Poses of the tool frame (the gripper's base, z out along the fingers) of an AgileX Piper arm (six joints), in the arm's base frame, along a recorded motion.
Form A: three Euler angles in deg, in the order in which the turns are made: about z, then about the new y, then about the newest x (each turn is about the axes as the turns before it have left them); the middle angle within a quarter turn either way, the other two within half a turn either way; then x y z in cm.
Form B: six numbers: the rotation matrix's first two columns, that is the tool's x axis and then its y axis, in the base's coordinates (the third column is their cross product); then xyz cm. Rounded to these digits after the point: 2 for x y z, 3 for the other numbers.
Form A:
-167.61, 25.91, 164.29, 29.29, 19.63, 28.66
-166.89, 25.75, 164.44, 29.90, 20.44, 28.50
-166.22, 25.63, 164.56, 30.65, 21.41, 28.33
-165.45, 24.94, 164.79, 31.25, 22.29, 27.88
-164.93, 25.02, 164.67, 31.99, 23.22, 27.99
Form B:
-0.879, -0.193, -0.437, -0.322, 0.915, 0.244, 29.29, 19.63, 28.66
-0.877, -0.204, -0.434, -0.332, 0.912, 0.242, 29.90, 20.44, 28.50
-0.876, -0.215, -0.433, -0.341, 0.909, 0.240, 30.65, 21.41, 28.33
-0.878, -0.228, -0.422, -0.350, 0.906, 0.238, 31.25, 22.29, 27.88
-0.875, -0.236, -0.423, -0.359, 0.902, 0.240, 31.99, 23.22, 27.99

